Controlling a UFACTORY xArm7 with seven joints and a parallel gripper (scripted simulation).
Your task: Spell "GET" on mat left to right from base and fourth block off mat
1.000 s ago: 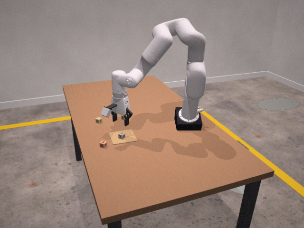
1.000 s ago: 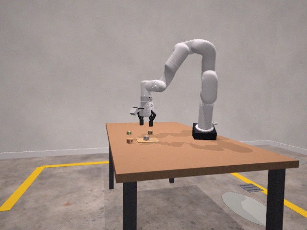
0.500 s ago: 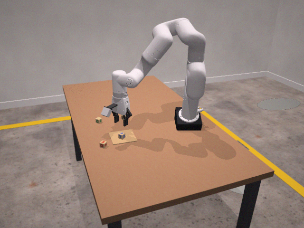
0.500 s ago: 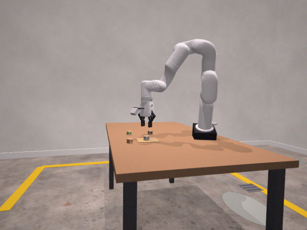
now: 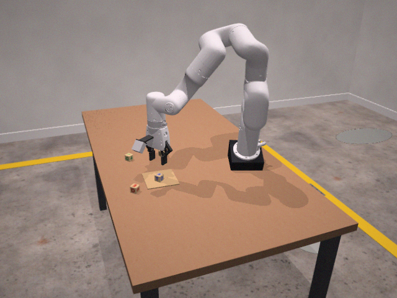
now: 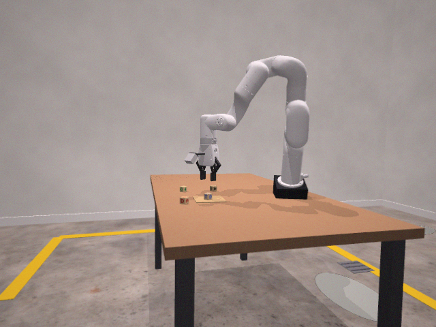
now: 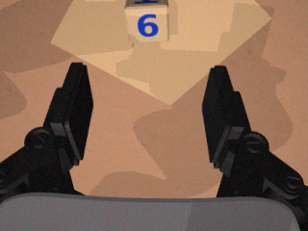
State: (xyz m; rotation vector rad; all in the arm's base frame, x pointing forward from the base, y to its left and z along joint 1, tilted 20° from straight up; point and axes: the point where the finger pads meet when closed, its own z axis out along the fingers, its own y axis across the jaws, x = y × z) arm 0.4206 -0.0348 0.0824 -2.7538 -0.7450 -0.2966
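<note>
Right now my hand is 10 mm past the tan mat, 10 mm to the left of it and 110 mm above it. The rest, counted from my hand: green-lettered block (80 mm ahead, 250 mm to the right, 100 mm below); then black-lettered block (90 mm behind, 230 mm to the right, 100 mm below); then red-lettered block (120 mm ahead, 50 mm to the left, 100 mm below).
</note>
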